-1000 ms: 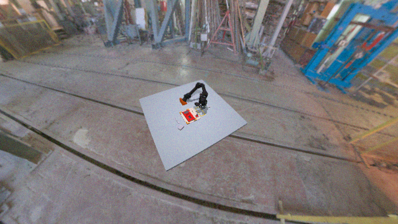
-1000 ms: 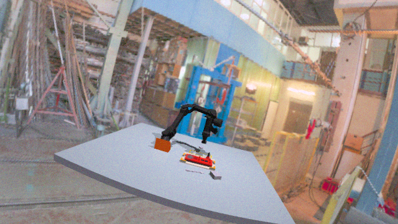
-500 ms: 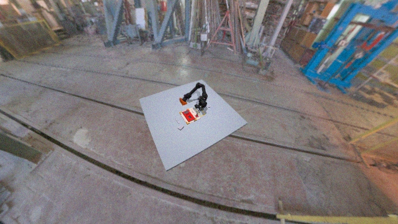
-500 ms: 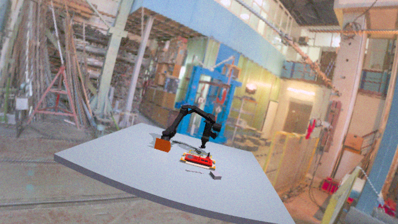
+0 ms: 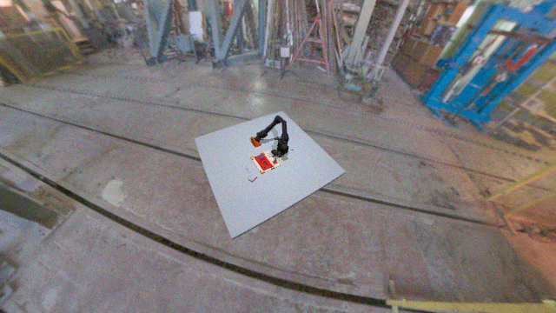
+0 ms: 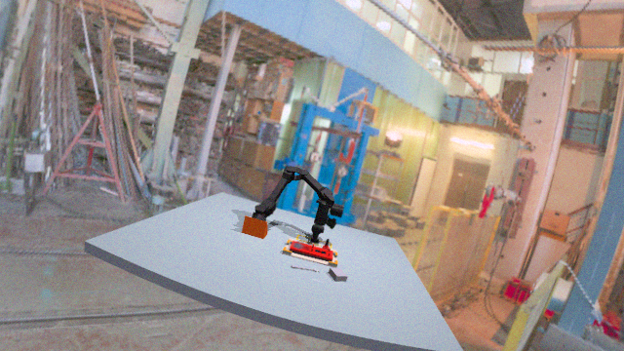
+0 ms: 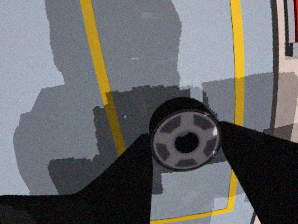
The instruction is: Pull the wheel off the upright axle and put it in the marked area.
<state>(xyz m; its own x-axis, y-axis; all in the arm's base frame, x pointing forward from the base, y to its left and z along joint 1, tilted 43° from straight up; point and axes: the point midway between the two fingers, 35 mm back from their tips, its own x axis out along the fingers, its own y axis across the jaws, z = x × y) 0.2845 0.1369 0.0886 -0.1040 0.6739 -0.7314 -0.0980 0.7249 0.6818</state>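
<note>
Right now the wheel is right at my gripper tip. From my gripper tip the other things lie so: small grey block (17 cm ahead, 37 cm to the right); thin rod (3 cm ahead, 39 cm to the right, 1 cm below).
</note>
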